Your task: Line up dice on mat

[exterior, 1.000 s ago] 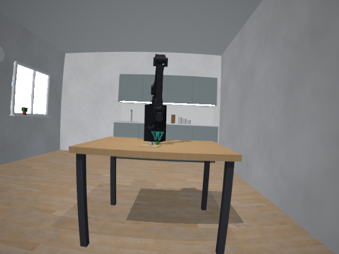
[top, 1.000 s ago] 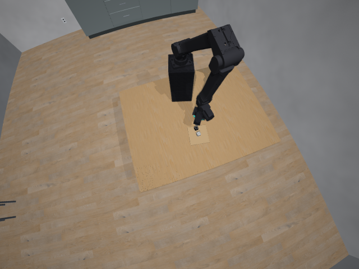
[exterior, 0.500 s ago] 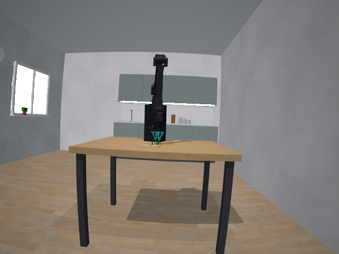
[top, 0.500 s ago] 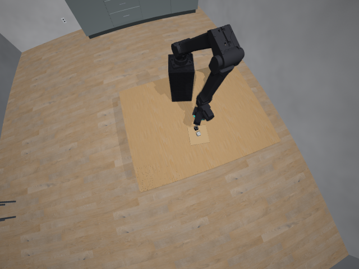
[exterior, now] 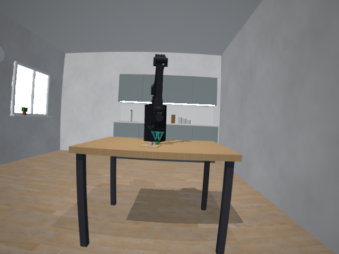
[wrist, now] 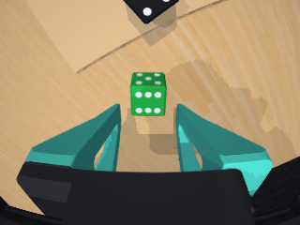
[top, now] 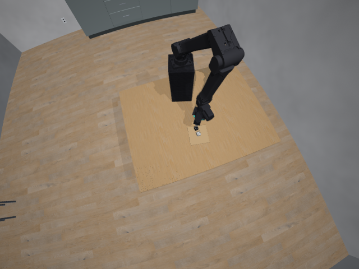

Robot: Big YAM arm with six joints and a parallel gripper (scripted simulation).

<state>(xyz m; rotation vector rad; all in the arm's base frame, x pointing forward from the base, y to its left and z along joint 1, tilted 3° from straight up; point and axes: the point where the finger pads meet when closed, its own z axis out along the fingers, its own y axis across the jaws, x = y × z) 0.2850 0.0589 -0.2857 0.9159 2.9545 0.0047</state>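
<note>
The green die is 30 mm below my hand. Round my hand: mat 110 mm ahead, 40 mm to the right, 40 mm below; white die 110 mm ahead, 40 mm to the right, 30 mm below; black die 60 mm ahead, 40 mm to the right, 30 mm below.
</note>
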